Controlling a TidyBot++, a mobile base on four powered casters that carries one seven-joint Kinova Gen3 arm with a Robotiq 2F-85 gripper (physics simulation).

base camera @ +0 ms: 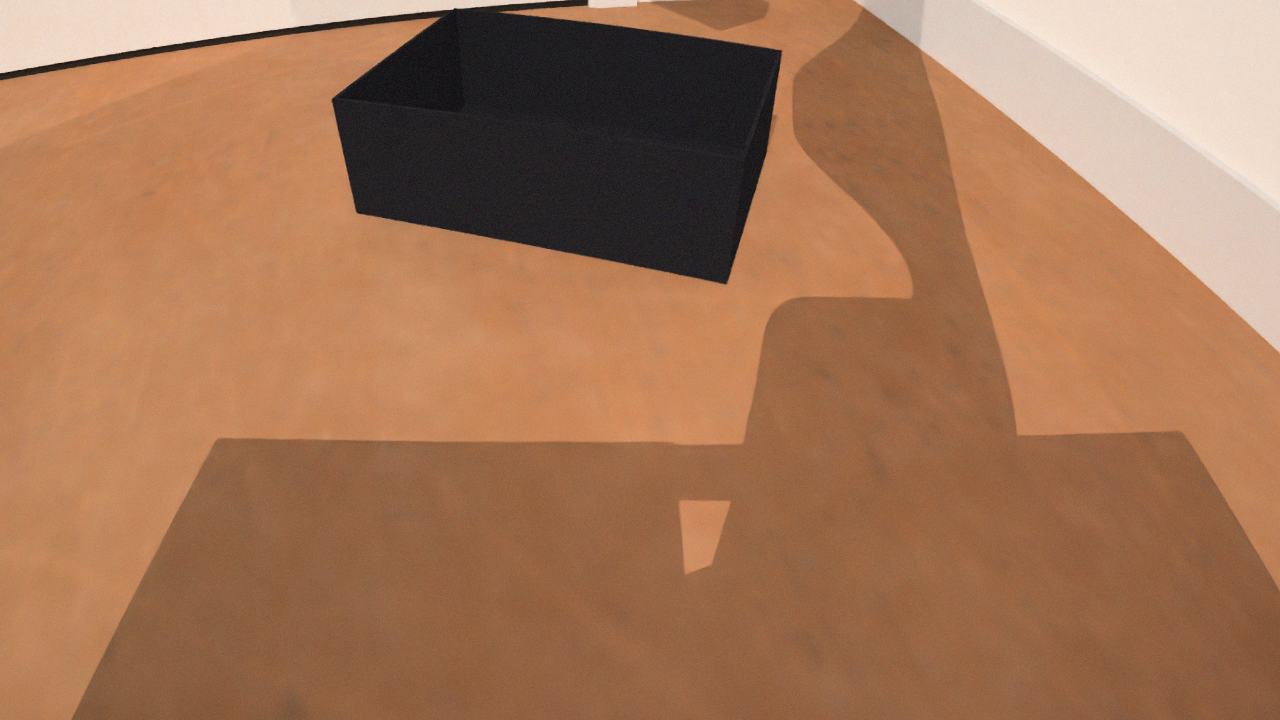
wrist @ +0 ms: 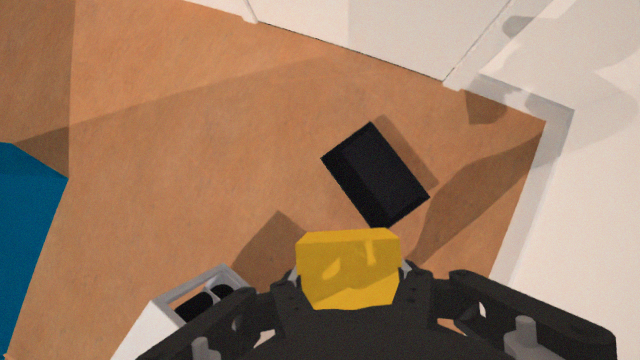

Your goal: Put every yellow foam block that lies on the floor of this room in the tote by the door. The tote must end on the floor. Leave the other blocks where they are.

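Places are measured from the arm's base along level axes (x ahead, y left, z up), in millimetres.
Pixels of known places: gripper, fingertip midpoint: (wrist: 348, 271).
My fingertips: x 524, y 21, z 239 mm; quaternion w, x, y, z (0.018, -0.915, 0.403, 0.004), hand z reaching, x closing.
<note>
For each thing: its middle in the pictures, then the offset to it from my fingertips.
- yellow foam block, body centre: (wrist: 350, 302) dy -12, dx -13, dz +8 mm
- black tote, body centre: (base camera: 572, 125) (wrist: 372, 178) dy -2, dx +145, dz -586 mm
My gripper (wrist: 348, 271) is shut on a yellow foam block (wrist: 349, 270) and holds it up in the air, at the lower middle of the wrist view. A black tote (base camera: 546, 192) (wrist: 387, 172) stands upright on the floor, in front of the base in the base camera view and beyond the held block in the wrist view. The part of the tote's inside that shows is dark, and I see no block in it; its near inner floor is hidden in the base camera view. The gripper does not show in the base camera view.
A white wall with a pale baseboard (base camera: 1118, 179) (wrist: 530, 200) runs along the right. A white door (wrist: 400, 40) is behind the tote. A blue surface (wrist: 25, 225) is at the left of the wrist view. Part of my white and grey base (wrist: 145, 330) shows at the lower left.
</note>
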